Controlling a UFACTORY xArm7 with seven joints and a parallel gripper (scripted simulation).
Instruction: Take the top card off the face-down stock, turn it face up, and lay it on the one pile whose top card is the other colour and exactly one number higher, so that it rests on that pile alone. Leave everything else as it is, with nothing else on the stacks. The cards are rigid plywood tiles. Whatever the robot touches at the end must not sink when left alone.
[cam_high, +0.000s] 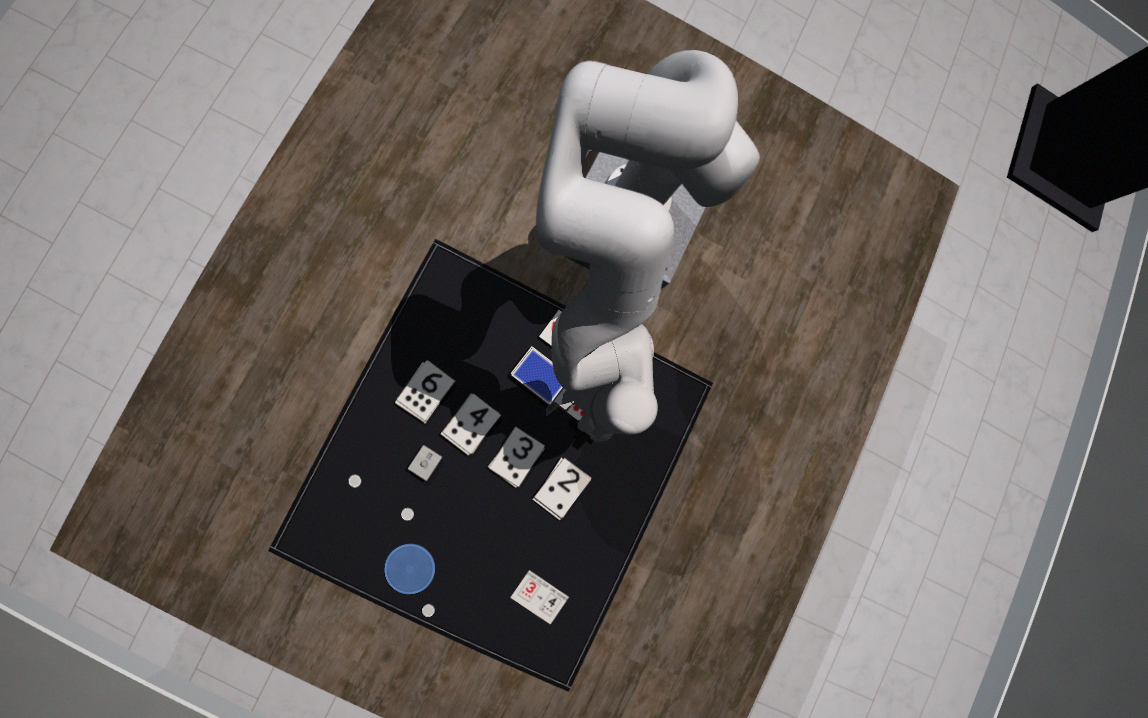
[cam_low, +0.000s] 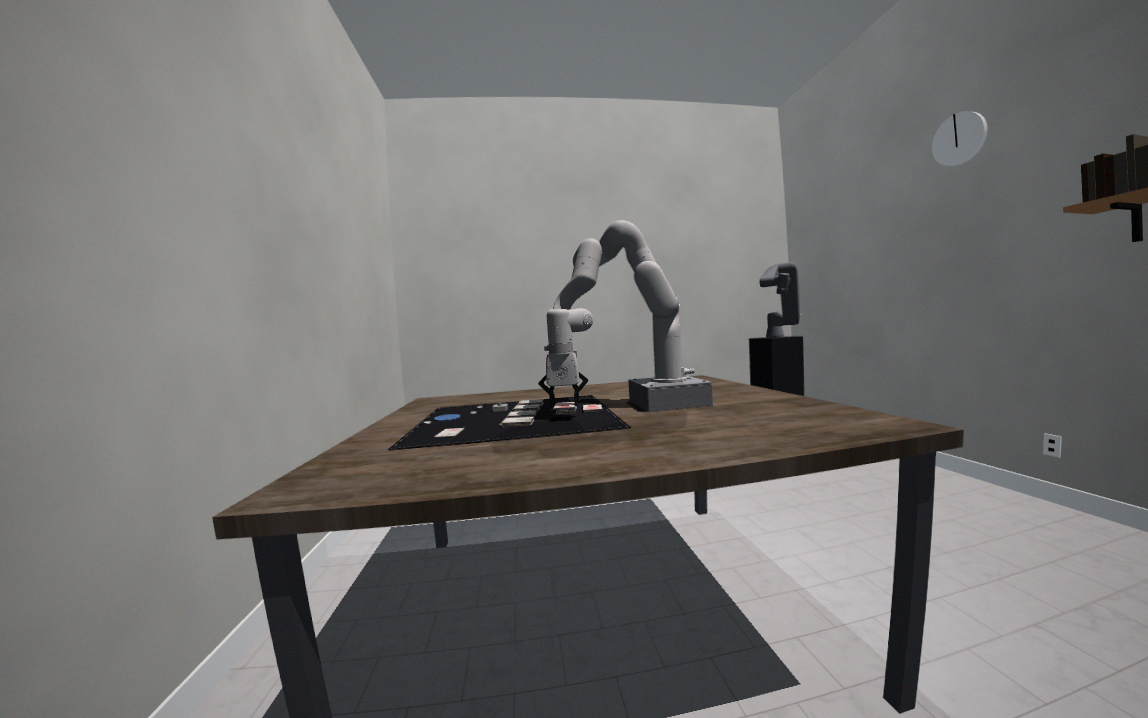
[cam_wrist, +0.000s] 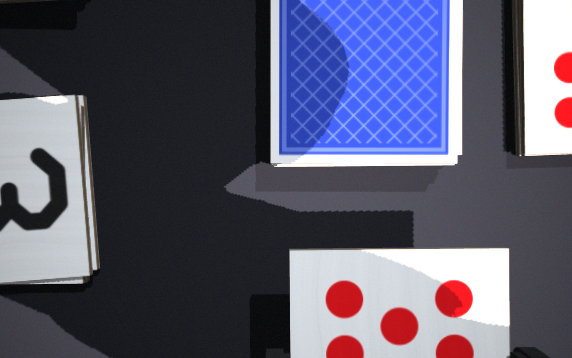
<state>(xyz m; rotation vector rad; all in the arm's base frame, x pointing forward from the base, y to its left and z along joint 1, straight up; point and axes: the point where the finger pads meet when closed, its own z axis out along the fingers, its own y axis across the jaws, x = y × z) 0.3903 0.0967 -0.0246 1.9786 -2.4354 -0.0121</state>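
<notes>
Right now the black 4 card is 19 cm to the right of my hand, 11 cm ahead of it and 4 cm below it. Round my hand: black 3 card: 13 cm ahead, 9 cm to the right, 4 cm below; black 2 card: 15 cm ahead, 4 cm below, 1 cm to the left; black mat: 16 cm ahead, 11 cm to the right, 7 cm below.
</notes>
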